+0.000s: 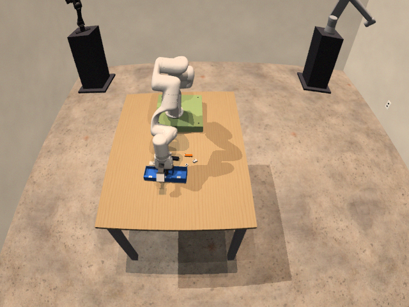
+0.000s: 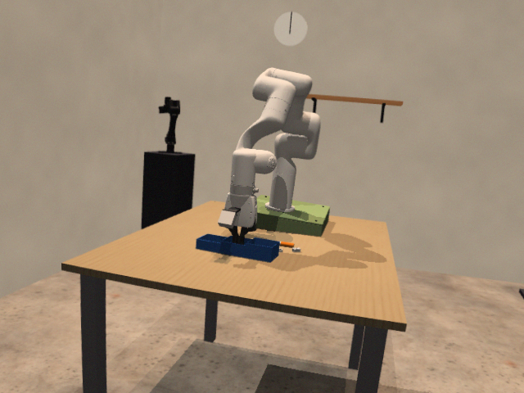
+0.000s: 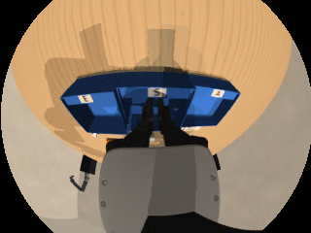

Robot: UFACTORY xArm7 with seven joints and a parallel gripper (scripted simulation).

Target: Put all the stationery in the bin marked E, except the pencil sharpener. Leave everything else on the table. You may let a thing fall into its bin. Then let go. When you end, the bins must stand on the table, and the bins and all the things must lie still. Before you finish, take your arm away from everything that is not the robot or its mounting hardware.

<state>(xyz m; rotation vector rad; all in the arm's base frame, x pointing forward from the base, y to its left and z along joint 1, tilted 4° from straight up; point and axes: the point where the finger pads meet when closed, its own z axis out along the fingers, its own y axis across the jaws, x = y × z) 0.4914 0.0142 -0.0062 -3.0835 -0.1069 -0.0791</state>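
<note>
My gripper is now 1 cm above the blue bin tray. The rest, counted from my hand: black item (13 cm behind, 3 cm below, 2 cm to the left); then orange stick (16 cm behind, 12 cm to the left, 3 cm below); then white flat piece (9 cm to the right, 8 cm behind, 3 cm below).
</note>
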